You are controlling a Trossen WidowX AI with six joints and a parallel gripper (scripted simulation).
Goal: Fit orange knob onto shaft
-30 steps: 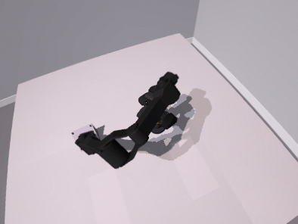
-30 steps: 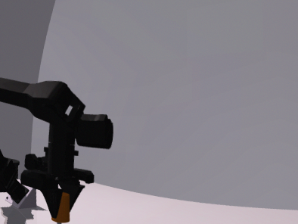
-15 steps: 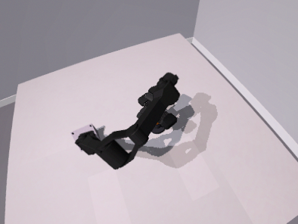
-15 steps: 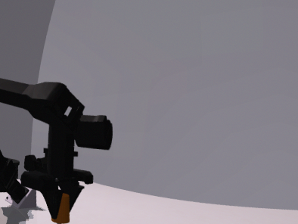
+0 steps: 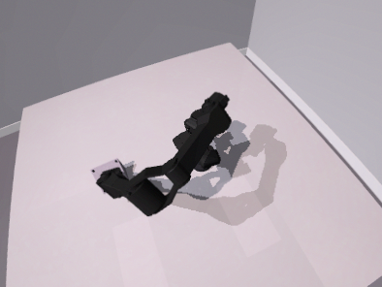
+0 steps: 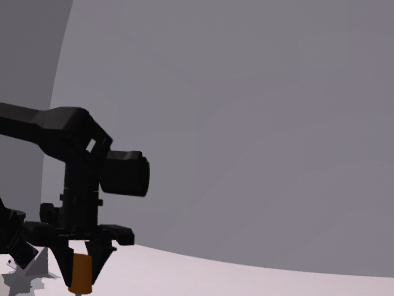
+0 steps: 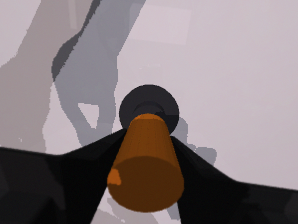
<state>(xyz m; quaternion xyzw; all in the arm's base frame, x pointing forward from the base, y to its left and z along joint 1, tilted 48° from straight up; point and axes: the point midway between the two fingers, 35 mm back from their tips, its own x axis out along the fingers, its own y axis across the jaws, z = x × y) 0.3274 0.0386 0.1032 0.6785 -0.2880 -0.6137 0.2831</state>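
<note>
Right now my gripper tip is 40 mm above the round pedestal. From my gripper tip the other things lie so: orange knob (30 mm above).
</note>
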